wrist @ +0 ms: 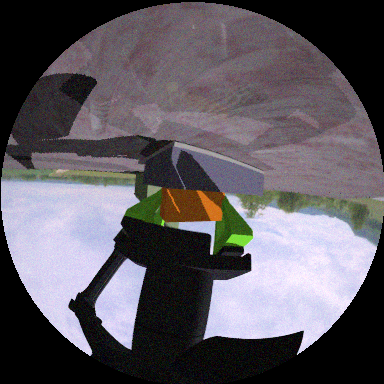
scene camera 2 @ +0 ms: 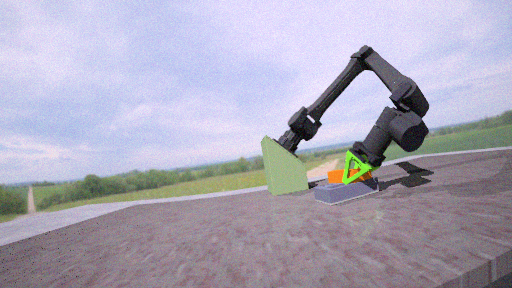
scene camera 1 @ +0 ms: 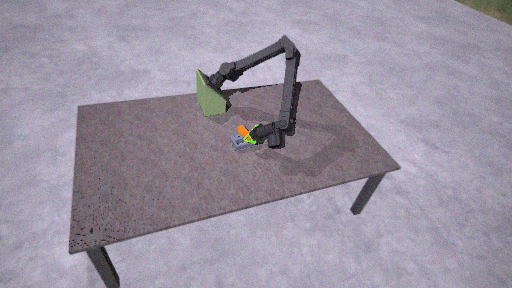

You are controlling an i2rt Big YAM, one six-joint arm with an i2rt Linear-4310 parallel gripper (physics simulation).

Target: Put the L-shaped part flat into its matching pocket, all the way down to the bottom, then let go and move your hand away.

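Frame: origin at the arm's base, x right, y ahead, z up, level; metres.
Seen in the pictures: gripper, fingertip midpoint: [scene camera 2: 348, 181] [scene camera 1: 246, 137]; arm's base at its link origin: [scene camera 2: 282, 151] [scene camera 1: 212, 85].
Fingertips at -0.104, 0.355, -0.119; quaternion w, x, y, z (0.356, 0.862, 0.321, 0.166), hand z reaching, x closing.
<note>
Offsets run from my fingertips to a thing's middle, as dx, dy, dz. Level surfaces: height alone.
The orange L-shaped part {-0.011, -0.019, +0.014} [scene camera 1: 243, 131] [scene camera 2: 336, 176] [wrist: 185, 207] is held between the bright green fingers of my gripper [scene camera 1: 250, 135] [scene camera 2: 354, 176] [wrist: 194, 188], which is shut on it. The grey-blue pocket block {+0.013, +0.005, -0.018} [scene camera 1: 243, 146] [scene camera 2: 340, 193] [wrist: 237, 174] rests on the table. The part is right over the block's top, toward its back side, and its upper portion stands above the rim. Its underside is at or very close to the top. Whether any of it is inside the pocket is hidden. Part of the recess shows beside the part in scene camera 1.
The pale green wedge-shaped base [scene camera 1: 211, 101] [scene camera 2: 285, 167] carries the arm at the back of the table {dz -0.036} [scene camera 1: 150, 165] [scene camera 2: 200, 235]. The arm arches over from it to the block. Dark arm shadows fall on the table right of the block in scene camera 1.
</note>
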